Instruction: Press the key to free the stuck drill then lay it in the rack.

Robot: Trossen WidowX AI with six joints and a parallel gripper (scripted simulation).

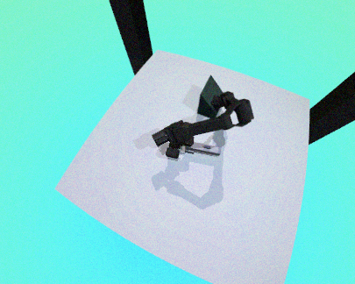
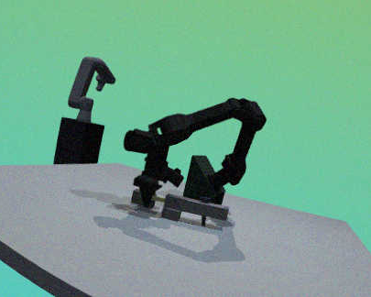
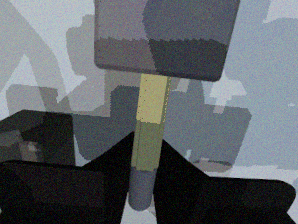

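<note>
Now: the drill 40 mm to the left of my gripper tip, 30 mm above it and 10 mm behind it. Also, from my gripper tip: key: 160 mm to the left, 40 mm above, 30 mm behind; then rack: 70 mm behind, 40 mm to the right, 10 mm above.
</note>
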